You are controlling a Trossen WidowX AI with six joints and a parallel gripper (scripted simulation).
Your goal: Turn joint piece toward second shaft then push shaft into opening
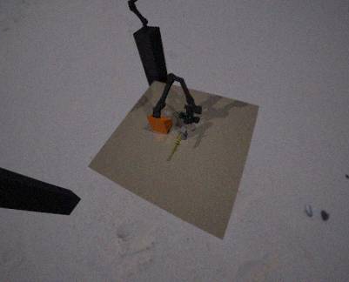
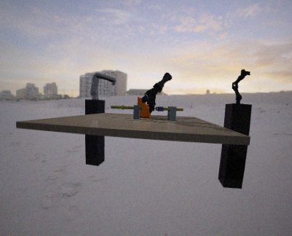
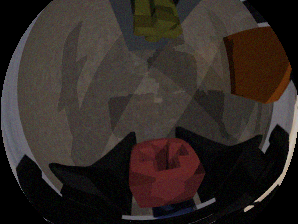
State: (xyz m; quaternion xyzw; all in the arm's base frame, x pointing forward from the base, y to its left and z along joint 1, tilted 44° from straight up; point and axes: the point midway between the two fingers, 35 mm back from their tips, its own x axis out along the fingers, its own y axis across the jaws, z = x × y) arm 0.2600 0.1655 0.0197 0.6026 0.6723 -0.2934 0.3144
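The red square joint piece lies 20 mm to the left of my gripper tip and 40 mm above it.
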